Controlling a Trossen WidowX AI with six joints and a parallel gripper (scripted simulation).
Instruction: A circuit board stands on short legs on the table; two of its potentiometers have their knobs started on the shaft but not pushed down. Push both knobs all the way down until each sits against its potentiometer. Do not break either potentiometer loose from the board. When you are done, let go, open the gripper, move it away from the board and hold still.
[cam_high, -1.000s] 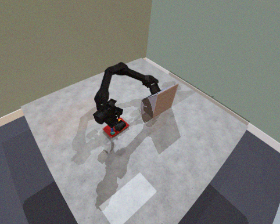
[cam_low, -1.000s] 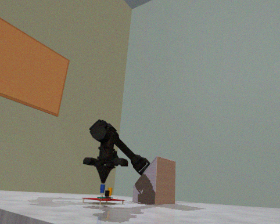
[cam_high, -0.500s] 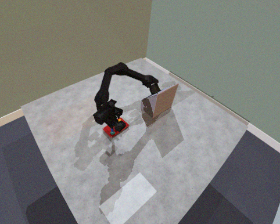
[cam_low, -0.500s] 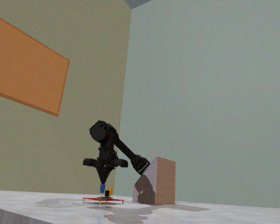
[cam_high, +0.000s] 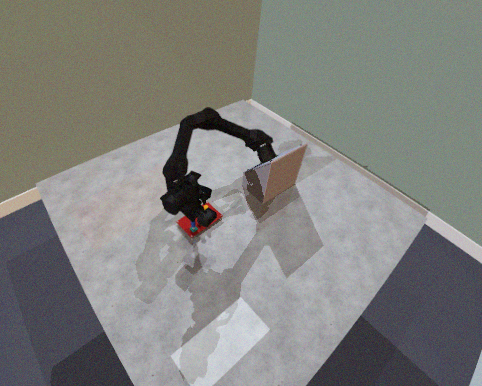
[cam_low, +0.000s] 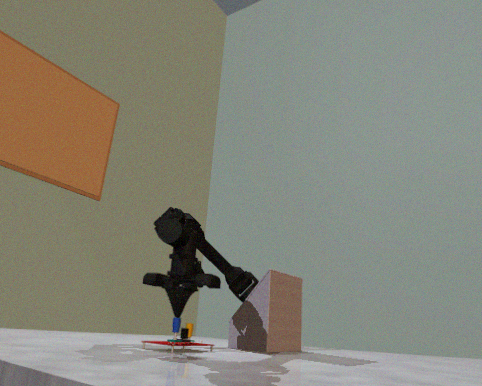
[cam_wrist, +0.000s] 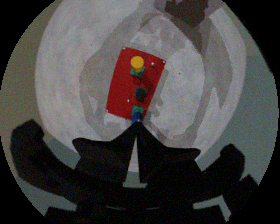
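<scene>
Right now the blue knob is 1 cm below my gripper tip. From my gripper tip the other things lie so: yellow knob: 8 cm behind, 4 cm to the right, 3 cm below.
</scene>
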